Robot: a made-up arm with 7 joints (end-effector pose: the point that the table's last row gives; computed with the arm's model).
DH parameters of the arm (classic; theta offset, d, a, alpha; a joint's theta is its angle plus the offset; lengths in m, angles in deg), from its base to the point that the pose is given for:
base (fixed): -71.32 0 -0.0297 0
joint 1: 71.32 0.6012 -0.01 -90
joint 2: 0 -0.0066 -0.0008 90
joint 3: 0 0.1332 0.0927 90
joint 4: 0 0.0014 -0.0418 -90
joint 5: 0 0.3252 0.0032 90
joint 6: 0 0.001 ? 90
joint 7: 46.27 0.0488 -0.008 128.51
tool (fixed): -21.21 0.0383 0 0
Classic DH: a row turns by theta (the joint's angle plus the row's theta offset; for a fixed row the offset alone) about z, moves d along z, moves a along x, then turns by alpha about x.
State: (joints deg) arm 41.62 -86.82 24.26 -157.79 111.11 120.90 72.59
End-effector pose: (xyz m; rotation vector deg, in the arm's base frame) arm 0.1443 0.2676 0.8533 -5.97 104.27 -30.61
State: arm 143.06 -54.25 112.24 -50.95 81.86 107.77 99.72
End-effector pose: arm 0.1123 -0.5514 0.7311 -62.49 -61.98 105.97
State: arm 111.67 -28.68 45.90 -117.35 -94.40 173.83 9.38
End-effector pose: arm -0.4207 0.0711 0.6851 103.44 -108.61 67.19
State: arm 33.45 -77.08 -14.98 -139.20 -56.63 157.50 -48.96
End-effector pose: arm 0.1732 0.1014 0.9498 -41.46 -119.98 -23.97
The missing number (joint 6, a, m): 0.0926
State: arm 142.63 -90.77 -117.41 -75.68 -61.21 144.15 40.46
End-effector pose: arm 0.5235 0.2067 0.4416 -18.50 27.30 -75.54
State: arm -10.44 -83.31 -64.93 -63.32 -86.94 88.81 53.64
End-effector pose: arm -0.4416 -0.3510 0.8149 -19.73 -31.17 116.00
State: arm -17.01 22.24 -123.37 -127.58 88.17 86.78 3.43
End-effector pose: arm -0.3794 -0.3010 0.6162 -87.37 -27.08 134.15
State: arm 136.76 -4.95 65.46 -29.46 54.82 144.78 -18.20
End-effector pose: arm -0.1638 -0.0486 1.1438 56.62 78.01 105.52
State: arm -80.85 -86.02 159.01 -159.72 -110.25 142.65 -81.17
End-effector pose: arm 0.0754 -0.1598 0.3542 0.81 -35.01 -133.06
